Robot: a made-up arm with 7 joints.
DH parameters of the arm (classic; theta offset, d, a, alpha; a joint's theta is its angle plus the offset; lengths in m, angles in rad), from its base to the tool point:
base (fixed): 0 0.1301 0 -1.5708
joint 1: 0 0.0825 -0.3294 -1.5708
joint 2: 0 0.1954 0.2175 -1.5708
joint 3: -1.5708 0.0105 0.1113 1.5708
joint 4: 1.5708 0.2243 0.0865 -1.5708
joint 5: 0 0.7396 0.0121 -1.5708
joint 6: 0 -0.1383 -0.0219 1.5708
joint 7: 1.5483 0 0.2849 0
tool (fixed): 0.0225 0.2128 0 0
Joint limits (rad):
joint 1: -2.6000..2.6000
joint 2: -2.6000..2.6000
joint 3: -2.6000..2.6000
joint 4: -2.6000..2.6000
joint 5: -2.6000..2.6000
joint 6: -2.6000..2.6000
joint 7: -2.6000..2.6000
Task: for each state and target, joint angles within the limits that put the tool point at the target. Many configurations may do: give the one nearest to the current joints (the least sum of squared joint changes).
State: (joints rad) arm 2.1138 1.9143 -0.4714 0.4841 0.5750 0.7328 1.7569
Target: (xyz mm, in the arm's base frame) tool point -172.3 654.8 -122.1
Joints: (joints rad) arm 2.4606 1.6545 0.6112 0.6148 0.5713 0.2094 1.8352
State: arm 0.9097 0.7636 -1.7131 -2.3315 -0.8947 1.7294 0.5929
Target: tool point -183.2 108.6 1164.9
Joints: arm 0.9482 0.6730 -1.9333 -2.3162 -0.9258 1.8949 0.4155
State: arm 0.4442 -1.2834 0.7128 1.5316 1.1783 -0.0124 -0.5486
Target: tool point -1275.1 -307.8 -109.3
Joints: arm 0.1208 -2.1803 0.6098 1.6163 1.2518 -0.2960 -0.5083
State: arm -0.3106 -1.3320 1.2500 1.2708 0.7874 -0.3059 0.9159
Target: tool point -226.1 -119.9 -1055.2
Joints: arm -0.8844 -1.6050 1.2672 0.9854 0.9531 -0.4031 1.0696
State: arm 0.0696 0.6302 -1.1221 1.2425 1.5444 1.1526 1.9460
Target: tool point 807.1 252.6 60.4
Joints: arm 0.2101 0.7276 -1.2321 1.2006 1.5859 1.2202 1.9643
